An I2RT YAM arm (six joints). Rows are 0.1 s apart.
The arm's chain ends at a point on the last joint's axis. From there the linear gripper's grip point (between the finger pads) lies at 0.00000 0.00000 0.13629 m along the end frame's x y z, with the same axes.
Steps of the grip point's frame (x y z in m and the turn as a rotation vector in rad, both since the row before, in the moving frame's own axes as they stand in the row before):
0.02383 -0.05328 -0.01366 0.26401 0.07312 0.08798
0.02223 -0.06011 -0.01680 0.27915 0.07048 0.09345
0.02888 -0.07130 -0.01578 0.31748 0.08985 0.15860
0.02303 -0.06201 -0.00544 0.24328 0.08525 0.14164
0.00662 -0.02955 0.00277 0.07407 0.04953 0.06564
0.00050 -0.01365 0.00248 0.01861 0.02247 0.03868
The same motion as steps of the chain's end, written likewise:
0.01243 -0.01823 -0.00858 0.26401 0.07312 0.08798
0.01101 -0.02309 -0.01119 0.27915 0.07048 0.09345
0.01351 -0.02995 -0.00844 0.31748 0.08985 0.15860
0.00925 -0.03015 -0.00094 0.24328 0.08525 0.14164
-0.00045 -0.01970 0.00331 0.07407 0.04953 0.06564
-0.00261 -0.01117 0.00254 0.01861 0.02247 0.03868

